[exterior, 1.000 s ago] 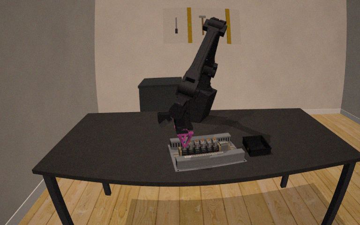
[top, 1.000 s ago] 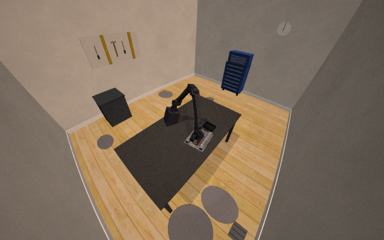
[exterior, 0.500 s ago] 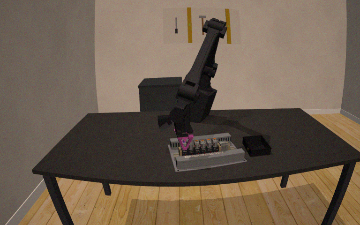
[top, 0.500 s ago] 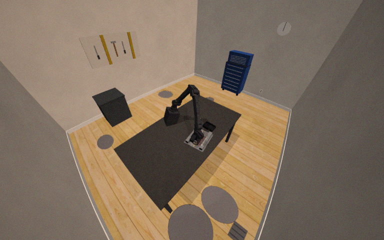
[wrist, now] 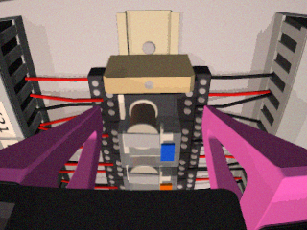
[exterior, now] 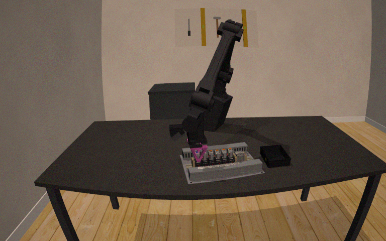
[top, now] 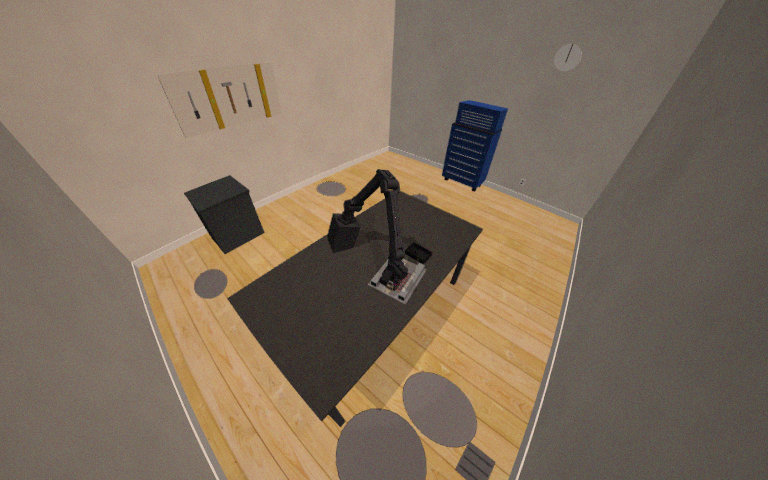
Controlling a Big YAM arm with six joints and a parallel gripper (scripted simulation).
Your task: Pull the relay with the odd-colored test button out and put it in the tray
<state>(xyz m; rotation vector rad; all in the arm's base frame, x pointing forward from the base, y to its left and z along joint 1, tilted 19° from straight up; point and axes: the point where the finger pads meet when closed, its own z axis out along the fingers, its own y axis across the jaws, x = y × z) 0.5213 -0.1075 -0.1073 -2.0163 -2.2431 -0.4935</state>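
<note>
Right now the relay is right at my hand. The rest, counted from my hand: black tray: 20 mm behind, 360 mm to the left, 30 mm below.
</note>
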